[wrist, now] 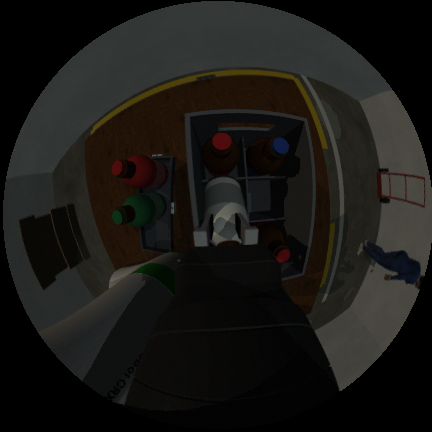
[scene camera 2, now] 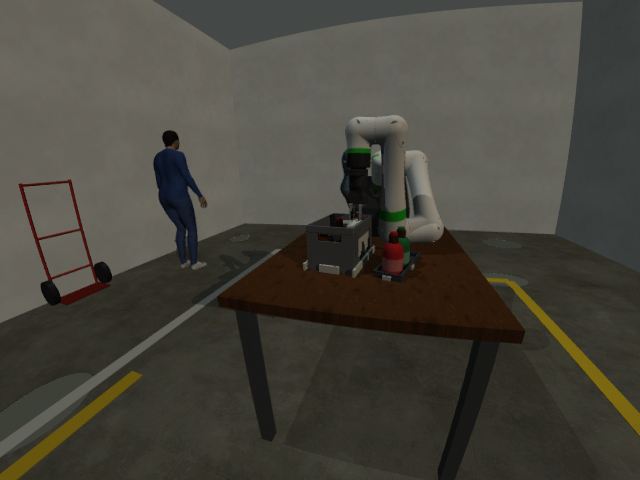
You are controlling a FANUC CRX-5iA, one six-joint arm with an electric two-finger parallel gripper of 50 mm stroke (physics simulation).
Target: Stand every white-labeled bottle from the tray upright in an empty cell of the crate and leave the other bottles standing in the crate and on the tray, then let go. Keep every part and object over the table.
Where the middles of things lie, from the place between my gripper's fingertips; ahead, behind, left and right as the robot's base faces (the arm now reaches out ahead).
Right now the green bottle (wrist: pixel 139 209) is 70 mm ahead of my hand, 170 mm to the left of it and 90 mm below it.
